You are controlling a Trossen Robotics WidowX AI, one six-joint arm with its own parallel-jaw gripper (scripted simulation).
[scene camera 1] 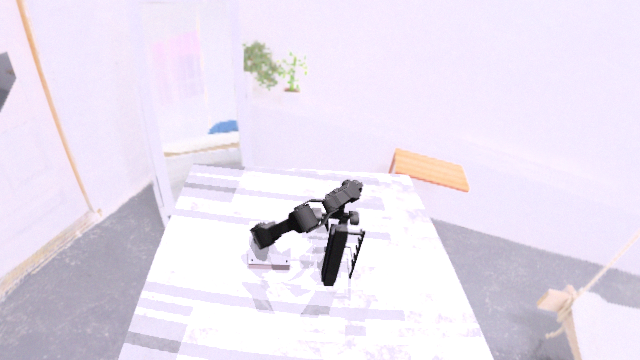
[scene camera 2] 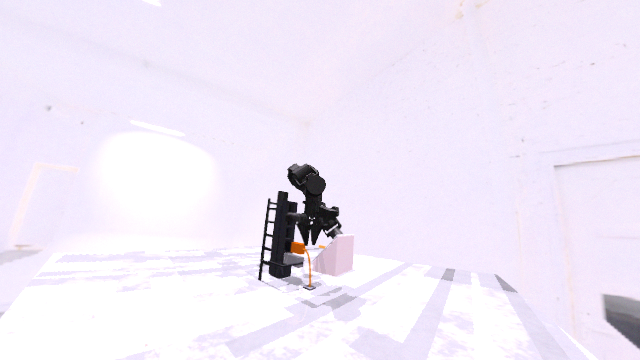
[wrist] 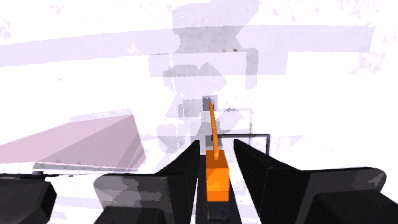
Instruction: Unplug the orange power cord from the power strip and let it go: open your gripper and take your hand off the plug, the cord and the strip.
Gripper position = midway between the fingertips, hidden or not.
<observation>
In view: my gripper point(scene camera 2: 309, 245) and an orange plug point(wrist: 217, 171).
My gripper also shows in the wrist view point(wrist: 216, 143).
</observation>
